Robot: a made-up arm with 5 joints.
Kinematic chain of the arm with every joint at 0, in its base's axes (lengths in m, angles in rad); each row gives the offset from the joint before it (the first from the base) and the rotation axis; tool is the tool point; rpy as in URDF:
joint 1: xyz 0.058 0 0.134 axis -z
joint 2: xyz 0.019 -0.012 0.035 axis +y
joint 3: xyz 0.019 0 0.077 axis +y
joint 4: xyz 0.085 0 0.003 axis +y
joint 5: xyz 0.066 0.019 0 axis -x
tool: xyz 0 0 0 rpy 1.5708 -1.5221 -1.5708
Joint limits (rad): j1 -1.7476..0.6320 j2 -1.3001..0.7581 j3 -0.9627..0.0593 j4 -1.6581..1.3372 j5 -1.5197..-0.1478
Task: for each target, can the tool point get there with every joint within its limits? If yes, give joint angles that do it. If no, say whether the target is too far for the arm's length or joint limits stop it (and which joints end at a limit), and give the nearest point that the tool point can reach.
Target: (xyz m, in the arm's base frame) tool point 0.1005 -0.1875 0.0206
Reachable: no: joint limits stop it (at a limit: joint 1, joint 2, joint 3) | nearest point 0.1796 -0.0803 0.0859 | short by 0.148 m
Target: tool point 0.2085 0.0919 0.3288
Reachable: yes | joints -0.5086 0.2120 -0.8078 -0.0237 -1.1689
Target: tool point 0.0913 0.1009 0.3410
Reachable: yes | joints -1.1862 -0.2509 -0.0382 -1.1734 -1.1531
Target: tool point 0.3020 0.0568 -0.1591
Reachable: no: too far | nearest point 0.2208 0.0379 0.0893 | short by 0.262 m
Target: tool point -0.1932 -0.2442 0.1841
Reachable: no: too far | nearest point -0.0631 -0.1178 0.2491 | short by 0.193 m
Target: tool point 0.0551 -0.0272 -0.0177
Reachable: no: joint limits stop it (at a limit: joint 1, joint 2, joint 3, joint 4) | nearest point 0.1506 -0.0592 0.0968 | short by 0.153 m
